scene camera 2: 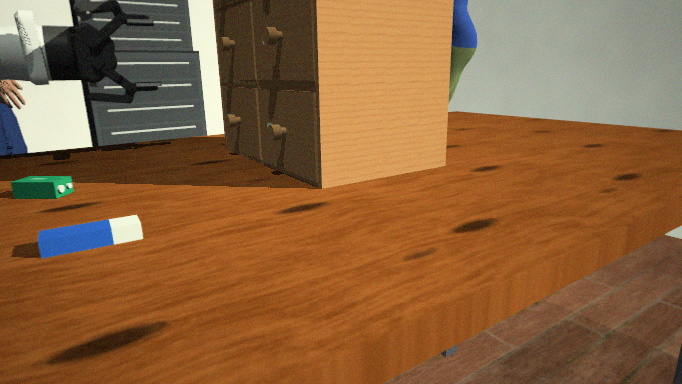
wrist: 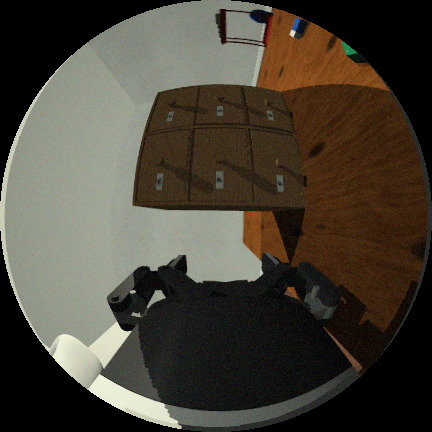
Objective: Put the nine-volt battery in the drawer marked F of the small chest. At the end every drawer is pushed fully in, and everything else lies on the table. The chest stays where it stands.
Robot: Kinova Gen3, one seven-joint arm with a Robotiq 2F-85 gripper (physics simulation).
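Frame: origin at the arm's base, x back, y left, z down, level; millimetres.
Seen in the pictures: gripper, fingertip midpoint: (scene camera 2: 157, 54) (wrist: 223, 262).
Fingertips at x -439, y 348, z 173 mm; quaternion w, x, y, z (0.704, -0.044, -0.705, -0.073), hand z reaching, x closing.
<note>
Pixels of each thing's middle, then the offset from my fingertips to it. Level surfaces: height alone.
- green nine-volt battery, body centre: (scene camera 2: 44, 187) dx +120, dy -255, dz +142 mm
- small chest, body centre: (scene camera 2: 319, 40) (wrist: 218, 146) dx -211, dy -182, dz -10 mm
- white block, body centre: (scene camera 2: 92, 235) dx +51, dy -428, dz +144 mm
- table, surface height: dz +151 mm
The green nine-volt battery (scene camera 2: 35, 188) (wrist: 353, 51) lies on the table, with its two terminals toward the scene camera. The small chest (scene camera 2: 382, 95) (wrist: 220, 206) stands on the table, and the six drawers in the wrist view look closed, in two rows of three. Each has a knob and a small label; the letters are too small to read, so I cannot tell which is F. My gripper (scene camera 2: 152, 53) (wrist: 223, 262) is open and empty. It is in front of the drawer faces, above the table and apart from the chest.
A blue and white block (scene camera 2: 90, 236) (wrist: 298, 28) lies on the table (scene camera 2: 380, 240) near the battery. A dark drawer cabinet (scene camera 2: 150, 97) stands behind. Parts of two people show at the left edge and behind the chest. A red cart (wrist: 223, 27) stands in the distance.
</note>
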